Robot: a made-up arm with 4 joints. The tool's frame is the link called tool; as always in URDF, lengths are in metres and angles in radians. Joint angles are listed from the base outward.
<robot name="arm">
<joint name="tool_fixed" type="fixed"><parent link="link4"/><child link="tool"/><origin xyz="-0.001 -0.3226 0.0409" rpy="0 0 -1.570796"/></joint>
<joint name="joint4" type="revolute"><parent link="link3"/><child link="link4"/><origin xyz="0.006 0.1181 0.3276" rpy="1.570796 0 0"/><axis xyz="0 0 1"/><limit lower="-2.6" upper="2.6"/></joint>
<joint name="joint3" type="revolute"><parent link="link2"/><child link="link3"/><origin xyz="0.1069 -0.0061 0.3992" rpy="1.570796 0 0"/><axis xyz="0 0 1"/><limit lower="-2.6" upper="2.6"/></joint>
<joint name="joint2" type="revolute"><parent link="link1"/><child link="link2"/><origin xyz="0.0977 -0.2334 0.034" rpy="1.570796 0 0"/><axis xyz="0 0 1"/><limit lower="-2.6" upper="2.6"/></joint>
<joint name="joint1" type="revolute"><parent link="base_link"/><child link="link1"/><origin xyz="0 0 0.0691" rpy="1.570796 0 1.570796"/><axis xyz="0 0 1"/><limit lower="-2.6" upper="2.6"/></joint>
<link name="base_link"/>
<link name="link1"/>
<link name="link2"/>
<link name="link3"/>
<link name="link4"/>
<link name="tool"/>
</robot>
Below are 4 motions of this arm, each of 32 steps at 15 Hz.
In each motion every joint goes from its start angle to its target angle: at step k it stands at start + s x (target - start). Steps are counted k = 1, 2, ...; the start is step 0. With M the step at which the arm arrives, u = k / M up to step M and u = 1 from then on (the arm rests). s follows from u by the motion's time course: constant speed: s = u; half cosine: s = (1 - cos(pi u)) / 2; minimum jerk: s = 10 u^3 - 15 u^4 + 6 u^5.
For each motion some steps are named. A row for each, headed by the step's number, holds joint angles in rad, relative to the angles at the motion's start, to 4 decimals.
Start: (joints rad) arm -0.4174 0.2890 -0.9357 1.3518
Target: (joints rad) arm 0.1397 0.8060 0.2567 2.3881
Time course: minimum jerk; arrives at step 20
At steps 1, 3, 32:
1: 0.0006 0.0006 0.0014 0.0012
3: 0.0148 0.0138 0.0317 0.0276
32: 0.5571 0.5170 1.1924 1.0363

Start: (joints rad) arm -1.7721 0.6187 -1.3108 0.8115
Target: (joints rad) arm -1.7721 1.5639 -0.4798 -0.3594
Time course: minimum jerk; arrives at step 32
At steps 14, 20, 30, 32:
14: 0.0000 0.3630 0.3191 -0.4497
20: 0.0000 0.6851 0.6023 -0.8487
30: 0.0000 0.9431 0.8292 -1.1683
32: 0.0000 0.9452 0.8310 -1.1709

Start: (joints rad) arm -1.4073 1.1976 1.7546 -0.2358
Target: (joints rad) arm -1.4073 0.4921 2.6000 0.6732
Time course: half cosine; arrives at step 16
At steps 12, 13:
12: 0.0000 -0.6022 0.7216 0.7759
13: 0.0000 -0.6461 0.7742 0.8324

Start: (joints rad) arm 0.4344 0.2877 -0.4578 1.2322
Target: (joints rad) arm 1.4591 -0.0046 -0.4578 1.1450
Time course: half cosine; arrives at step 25
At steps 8, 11, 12, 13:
8: 0.2378 -0.0678 0.0000 -0.0202
11: 0.4163 -0.1188 0.0000 -0.0354
12: 0.4802 -0.1370 0.0000 -0.0409
13: 0.5445 -0.1553 0.0000 -0.0463

